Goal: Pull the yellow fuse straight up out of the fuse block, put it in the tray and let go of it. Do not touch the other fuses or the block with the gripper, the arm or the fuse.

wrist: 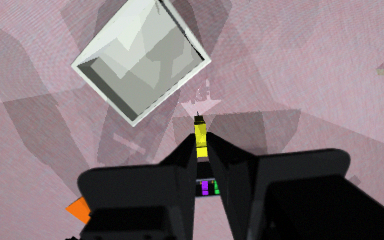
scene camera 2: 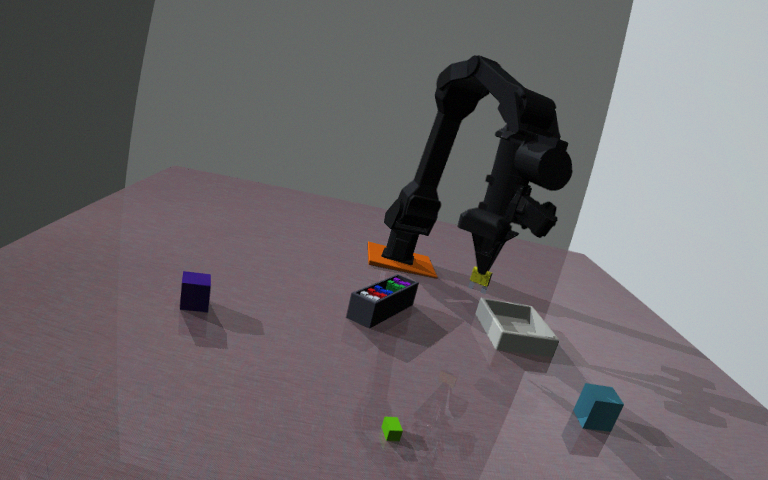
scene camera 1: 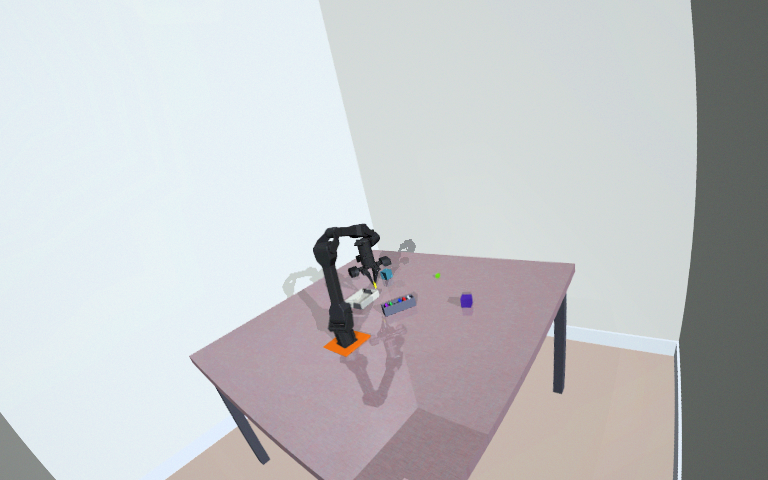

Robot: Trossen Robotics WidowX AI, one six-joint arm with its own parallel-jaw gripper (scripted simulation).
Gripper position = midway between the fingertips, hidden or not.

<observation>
The gripper (scene camera 2: 482,273) holds a yellow fuse. Further things: a tray (wrist: 135,62).
The gripper is seen too in the wrist view (wrist: 200,137).
</observation>
